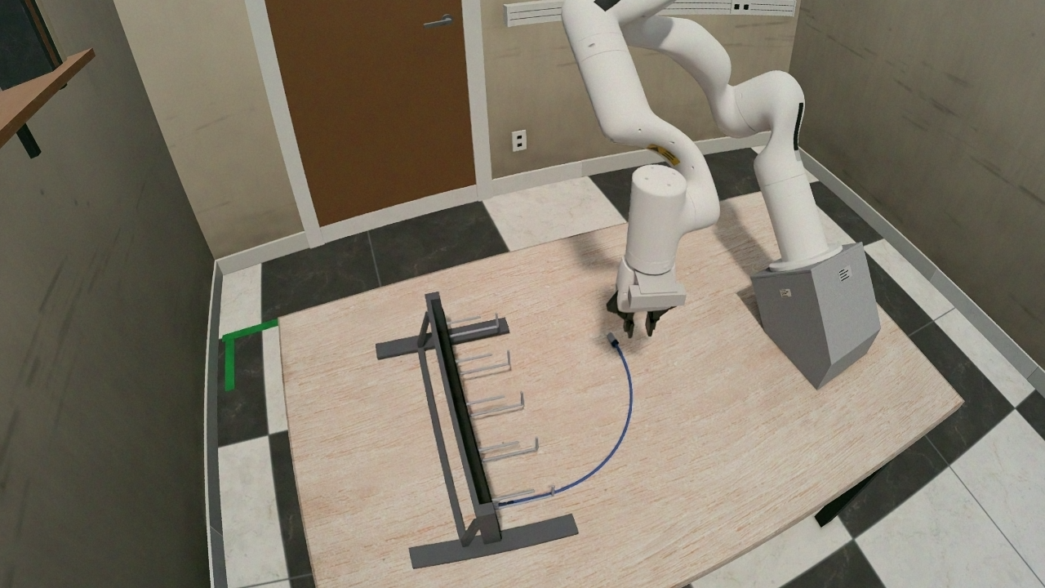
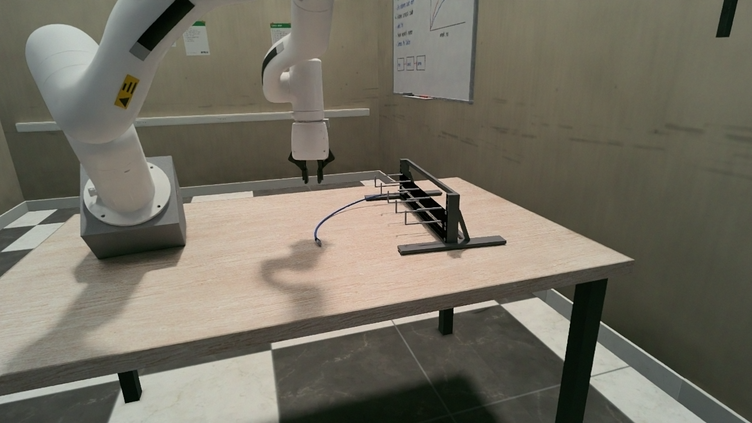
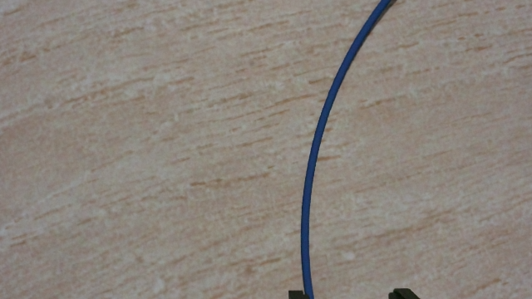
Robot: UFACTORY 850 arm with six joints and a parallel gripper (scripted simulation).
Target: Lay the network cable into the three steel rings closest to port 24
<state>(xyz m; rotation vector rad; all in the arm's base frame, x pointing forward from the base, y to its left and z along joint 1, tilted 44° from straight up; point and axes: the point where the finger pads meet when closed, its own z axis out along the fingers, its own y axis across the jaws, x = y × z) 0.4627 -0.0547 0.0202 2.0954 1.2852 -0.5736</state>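
My hand is 16 cm above the plug, 10 cm to the left of it and 3 cm past it. From my hand the other things lie so: dark patch panel (34 cm ahead, 10 cm below, 5 cm to the right).
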